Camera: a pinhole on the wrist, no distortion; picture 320 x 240 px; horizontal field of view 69.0 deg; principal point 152.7 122.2 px. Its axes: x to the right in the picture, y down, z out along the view. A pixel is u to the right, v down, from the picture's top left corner.
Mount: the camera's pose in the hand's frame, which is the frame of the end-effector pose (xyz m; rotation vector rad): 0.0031 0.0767 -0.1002 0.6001 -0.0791 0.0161
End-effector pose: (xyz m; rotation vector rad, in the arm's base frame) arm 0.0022 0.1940 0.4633 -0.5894 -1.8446 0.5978
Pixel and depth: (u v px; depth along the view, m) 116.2 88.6 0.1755
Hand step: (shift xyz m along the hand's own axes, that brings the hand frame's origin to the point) -0.0356 -0.0431 0.0277
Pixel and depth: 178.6 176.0 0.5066
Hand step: 0.0195 -0.1132 0.3868
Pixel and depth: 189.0 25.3 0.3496
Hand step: 0.0386 -0.2412 0.1096
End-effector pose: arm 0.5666 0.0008 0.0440 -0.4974 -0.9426 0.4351
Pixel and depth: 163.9 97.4 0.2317
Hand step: -0.0010 -0.0746 0.0773
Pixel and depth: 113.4 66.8 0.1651
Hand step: -0.0347 -0.0487 0.0112
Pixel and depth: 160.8 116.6 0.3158
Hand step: -0.0077 -0.1080 0.1561
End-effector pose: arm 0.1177 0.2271 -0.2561 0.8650 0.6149 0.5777
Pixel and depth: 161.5 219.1 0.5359
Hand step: -0.0226 -0.0420 0.4678
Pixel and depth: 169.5 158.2 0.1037
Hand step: 0.0027 0.0313 -0.0053
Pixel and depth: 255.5 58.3 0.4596
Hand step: 0.1782 -0.2885 0.2227
